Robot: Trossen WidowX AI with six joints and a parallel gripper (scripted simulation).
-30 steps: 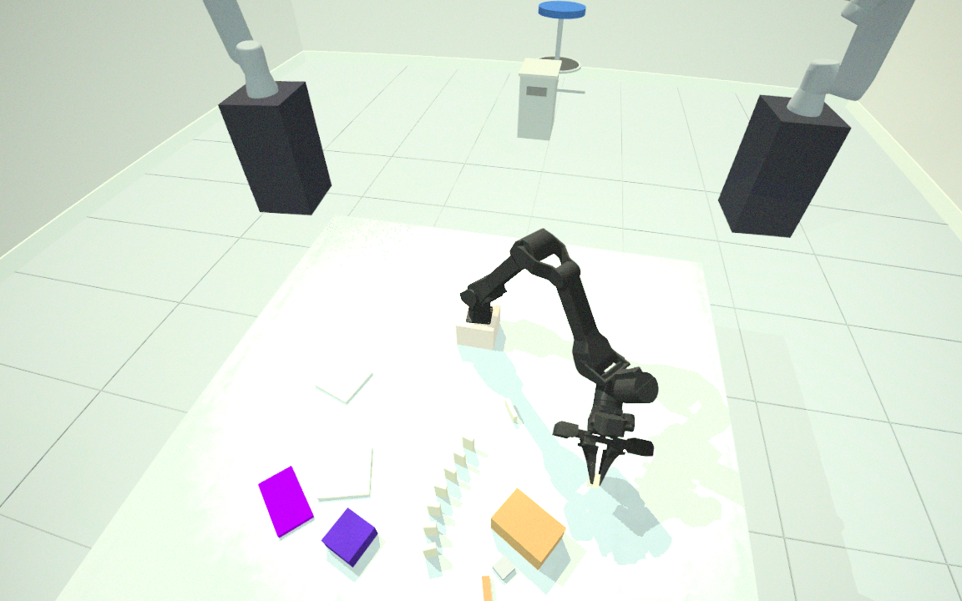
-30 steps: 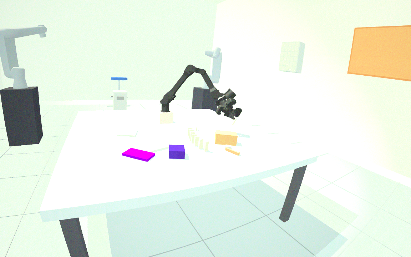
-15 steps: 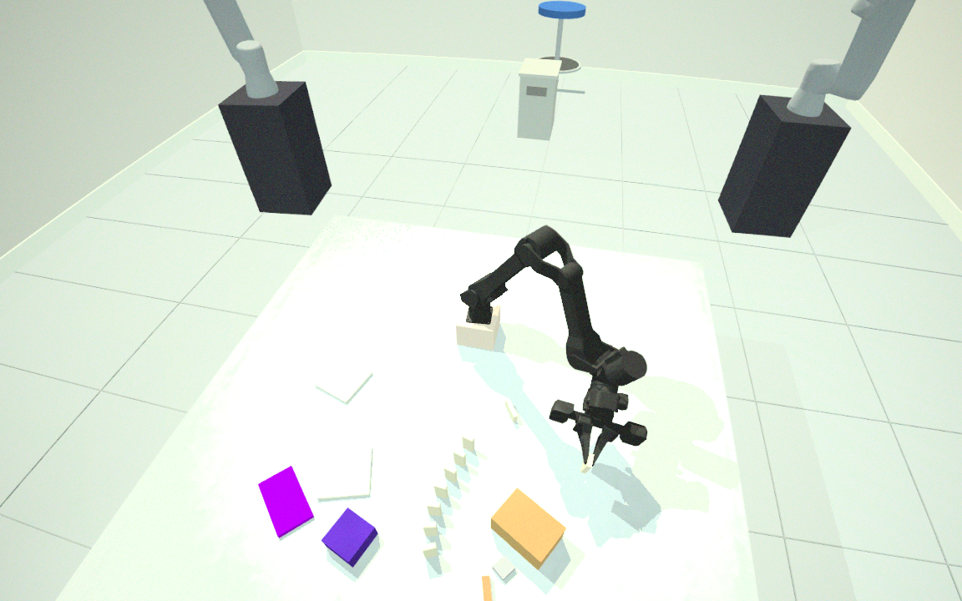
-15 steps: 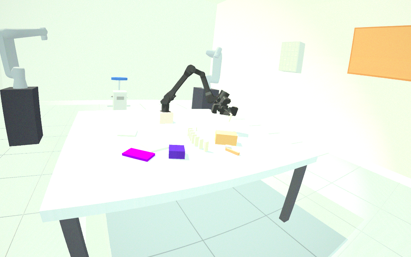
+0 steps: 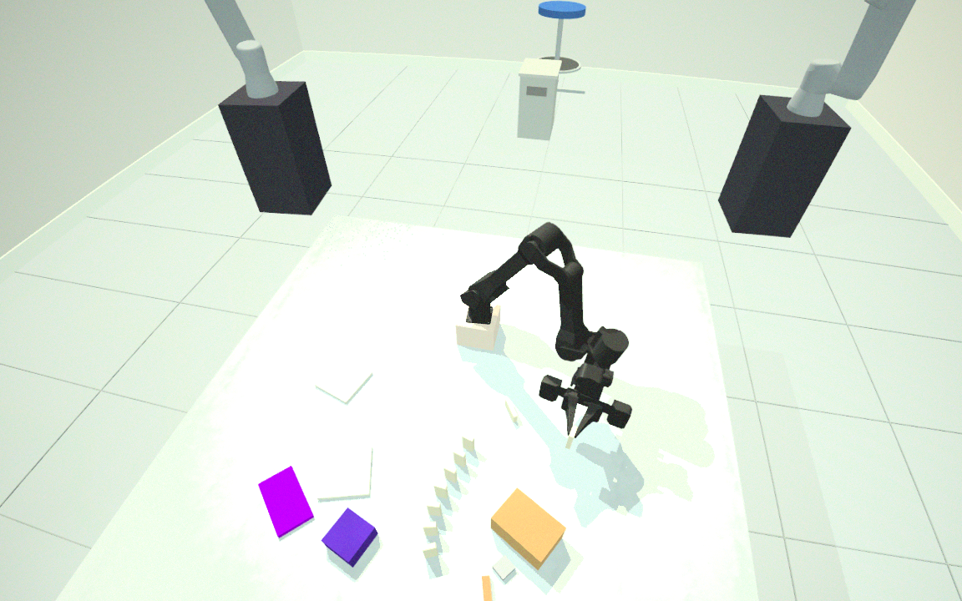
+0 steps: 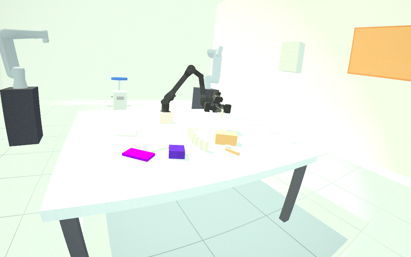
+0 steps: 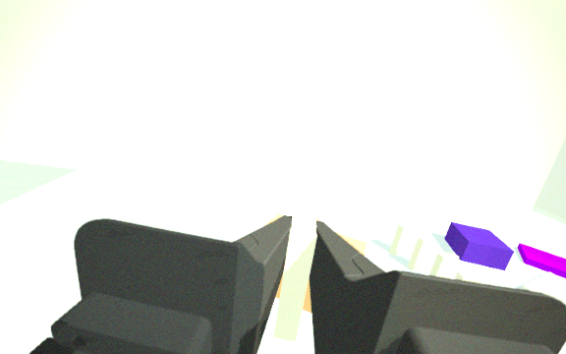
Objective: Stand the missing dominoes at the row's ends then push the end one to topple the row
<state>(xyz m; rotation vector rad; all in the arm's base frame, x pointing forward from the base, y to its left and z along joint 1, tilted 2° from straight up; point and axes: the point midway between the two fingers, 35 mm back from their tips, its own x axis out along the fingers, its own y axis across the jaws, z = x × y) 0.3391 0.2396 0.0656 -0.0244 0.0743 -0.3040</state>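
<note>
The orange box is 140 mm ahead of my gripper tip, 130 mm below it and 70 mm to the right of it. Round my gripper tip: purple block 410 mm to the right, 200 mm ahead, 140 mm below; orange stick 270 mm ahead, 150 mm below, 130 mm to the right; magenta slab 580 mm to the right, 150 mm below, 150 mm ahead.
</note>
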